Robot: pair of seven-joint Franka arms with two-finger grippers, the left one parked.
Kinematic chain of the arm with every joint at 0, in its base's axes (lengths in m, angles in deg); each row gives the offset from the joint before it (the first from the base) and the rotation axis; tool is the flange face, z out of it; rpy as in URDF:
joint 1: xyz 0 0 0.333 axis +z
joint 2: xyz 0 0 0 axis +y
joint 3: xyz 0 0 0.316 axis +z
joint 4: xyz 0.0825 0 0 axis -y
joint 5: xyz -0.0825 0 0.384 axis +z
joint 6: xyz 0 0 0 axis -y
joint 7: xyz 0.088 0 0 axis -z
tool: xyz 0 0 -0.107 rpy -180 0 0
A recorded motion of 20 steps. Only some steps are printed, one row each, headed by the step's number.
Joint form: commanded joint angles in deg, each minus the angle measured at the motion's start. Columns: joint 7, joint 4, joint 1, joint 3, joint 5, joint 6, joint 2.
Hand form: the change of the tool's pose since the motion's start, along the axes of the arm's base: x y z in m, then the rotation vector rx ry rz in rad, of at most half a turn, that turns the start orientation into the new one. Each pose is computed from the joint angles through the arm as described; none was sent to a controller.
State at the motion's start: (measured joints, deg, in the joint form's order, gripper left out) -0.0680 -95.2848 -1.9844 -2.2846 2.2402 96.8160 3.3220
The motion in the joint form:
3: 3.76 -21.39 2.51 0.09 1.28 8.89 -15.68
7: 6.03 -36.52 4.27 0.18 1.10 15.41 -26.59
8: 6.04 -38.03 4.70 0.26 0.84 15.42 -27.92
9: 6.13 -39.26 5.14 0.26 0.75 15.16 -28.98
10: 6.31 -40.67 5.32 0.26 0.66 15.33 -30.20
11: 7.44 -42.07 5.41 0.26 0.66 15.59 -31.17
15: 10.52 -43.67 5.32 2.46 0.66 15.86 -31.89
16: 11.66 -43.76 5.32 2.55 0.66 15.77 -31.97
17: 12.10 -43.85 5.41 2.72 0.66 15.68 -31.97
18: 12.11 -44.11 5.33 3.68 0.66 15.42 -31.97
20: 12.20 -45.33 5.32 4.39 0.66 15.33 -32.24
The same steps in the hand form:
3: -0.0801 0.0278 -0.0186 0.0279 -0.0531 -0.0316
7: -0.1400 0.0426 -0.0472 0.0309 -0.0904 -0.0423
8: -0.1480 0.0462 -0.0500 0.0272 -0.0874 -0.0318
9: -0.1549 0.0493 -0.0530 0.0265 -0.0797 -0.0246
10: -0.1619 0.0504 -0.0557 0.0258 -0.0792 -0.0239
11: -0.1680 0.0509 -0.0601 0.0264 -0.0751 -0.0419
15: -0.1747 0.0667 -0.0680 0.0092 -0.0632 -0.0629
16: -0.1754 0.0673 -0.0683 0.0084 -0.0606 -0.0813
17: -0.1760 0.0692 -0.0692 0.0068 -0.0573 -0.0847
18: -0.1777 0.0757 -0.0719 -0.0017 -0.0490 -0.0712
20: -0.1826 0.0803 -0.0804 -0.0097 -0.0315 -0.0621

